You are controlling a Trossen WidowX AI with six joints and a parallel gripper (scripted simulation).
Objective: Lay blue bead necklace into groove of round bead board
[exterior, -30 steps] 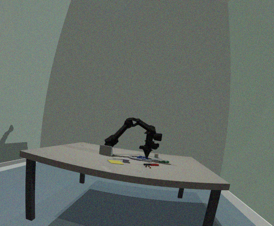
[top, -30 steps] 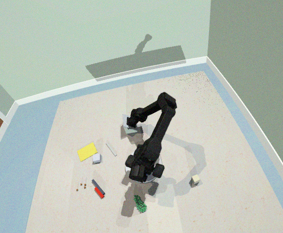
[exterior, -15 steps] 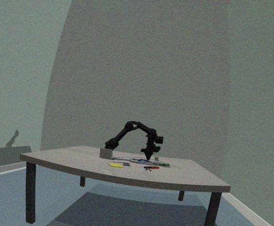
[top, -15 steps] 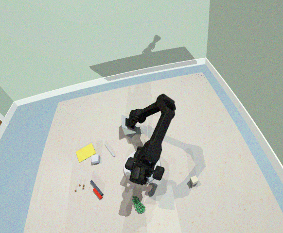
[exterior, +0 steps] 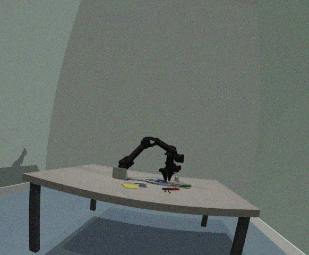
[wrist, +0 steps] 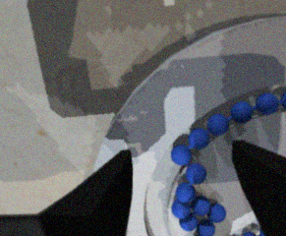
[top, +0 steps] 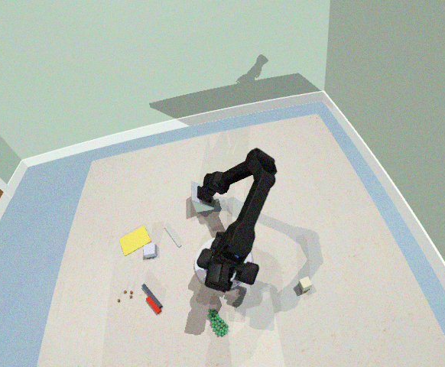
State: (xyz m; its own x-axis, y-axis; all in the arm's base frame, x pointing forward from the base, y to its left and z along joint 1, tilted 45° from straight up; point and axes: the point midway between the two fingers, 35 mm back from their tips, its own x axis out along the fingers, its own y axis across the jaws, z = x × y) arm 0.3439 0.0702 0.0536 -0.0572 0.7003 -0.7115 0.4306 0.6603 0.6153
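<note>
Now: gripper tip 6 cm past the round bead board, 3 cm to the left of it and 1 cm above it. From my gripper tip the other things lie so: grey tool 6 cm ahead, 27 cm to the right, 1 cm below; then cream cube 6 cm ahead, 23 cm to the left; then stick 19 cm behind, 22 cm to the right, 1 cm below.
</note>
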